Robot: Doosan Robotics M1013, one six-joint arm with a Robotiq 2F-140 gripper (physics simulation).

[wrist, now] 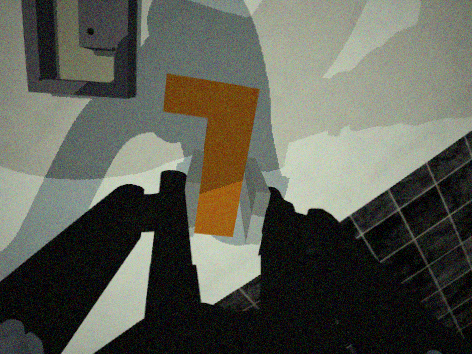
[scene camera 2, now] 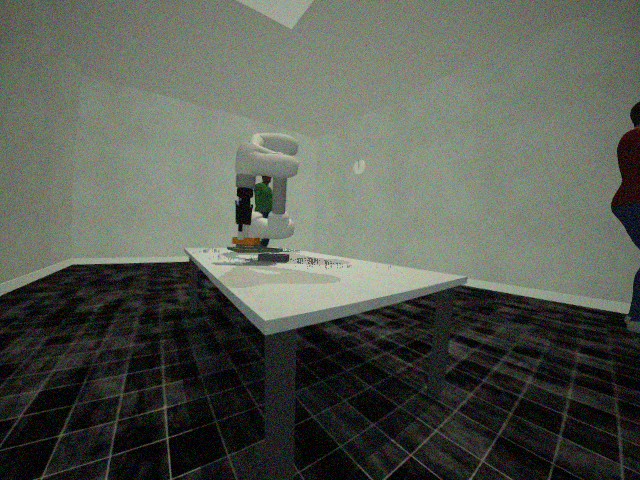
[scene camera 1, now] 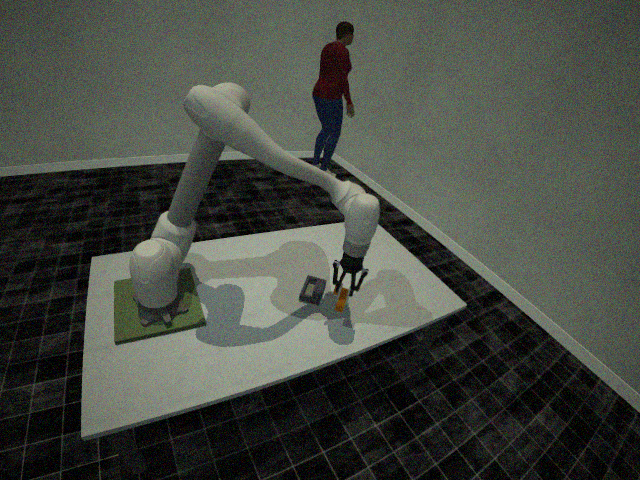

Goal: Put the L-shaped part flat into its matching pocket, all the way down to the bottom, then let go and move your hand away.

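Where they show: gripper, between the fingertips: [wrist: 221, 173] [scene camera 2: 242, 239] [scene camera 1: 342, 300]; arm's base, origin of its link: [scene camera 2: 251, 247] [scene camera 1: 160, 303].
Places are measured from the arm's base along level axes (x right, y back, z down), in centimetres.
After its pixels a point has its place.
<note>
The orange L-shaped part [scene camera 1: 341, 300] {x 38.3, y -59.5, z -10.0 cm} [scene camera 2: 245, 240] {x 37.7, y -63.2, z -8.8 cm} [wrist: 225, 145] {x 36.3, y -62.5, z -10.1 cm} hangs flat a little above the white table [scene camera 1: 258, 371] {x 43.3, y -20.5, z 2.0 cm} [scene camera 2: 320, 294] {x 46.3, y -120.1, z 2.0 cm}. My gripper [scene camera 1: 345, 292] {x 37.7, y -60.7, z -9.0 cm} [scene camera 2: 243, 233] {x 37.7, y -60.7, z -9.0 cm} [wrist: 221, 173] {x 37.7, y -60.7, z -9.0 cm} is shut on its long leg, and the short leg points away from the fingers. The dark grey fixture with the L-shaped pocket [scene camera 1: 312, 289] {x 18.9, y -62.1, z 1.5 cm} [scene camera 2: 272, 256] {x 23.5, y -64.3, z -1.0 cm} [wrist: 76, 89] {x 24.5, y -55.9, z -1.6 cm} lies on the table just beside the part. In the wrist view it is at the upper left and its pocket is empty.
The arm's base stands on a green plate [scene camera 1: 124, 320] {x 2.6, y 14.5, z 0.2 cm} at the table's left. A person in a red top [scene camera 1: 333, 92] [scene camera 2: 628, 207] walks on the floor beyond the table. A person in green [scene camera 2: 263, 198] shows behind the arm. The table edge is close to the right.
</note>
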